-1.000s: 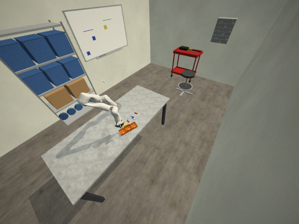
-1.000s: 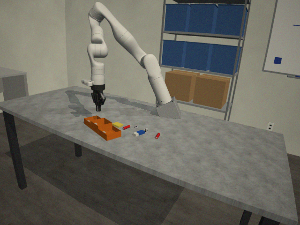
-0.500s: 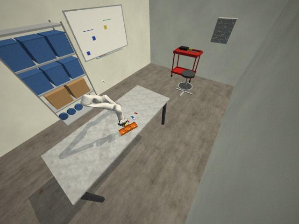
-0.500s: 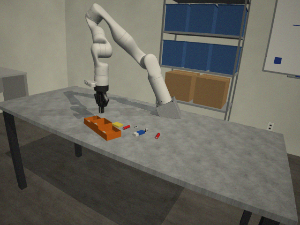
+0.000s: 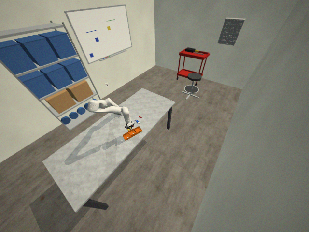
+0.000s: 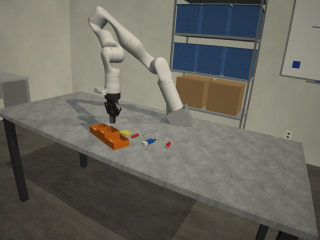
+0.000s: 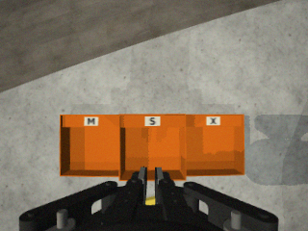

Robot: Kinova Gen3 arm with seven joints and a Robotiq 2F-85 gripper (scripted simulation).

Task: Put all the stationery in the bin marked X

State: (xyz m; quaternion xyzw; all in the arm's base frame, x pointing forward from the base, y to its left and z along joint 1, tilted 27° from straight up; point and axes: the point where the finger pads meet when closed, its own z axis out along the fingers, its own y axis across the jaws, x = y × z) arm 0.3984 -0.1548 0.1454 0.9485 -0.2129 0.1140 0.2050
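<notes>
My gripper is now 7 cm above the orange bins, 2 cm short of it and 1 cm to the left of it. From my hand the other things lie so: nut: 14 cm to the left, 10 cm behind, 9 cm below; white eraser: 18 cm to the left, 9 cm below, 2 cm behind; yellow block: 9 cm below, 7 cm behind, 3 cm to the left.
</notes>
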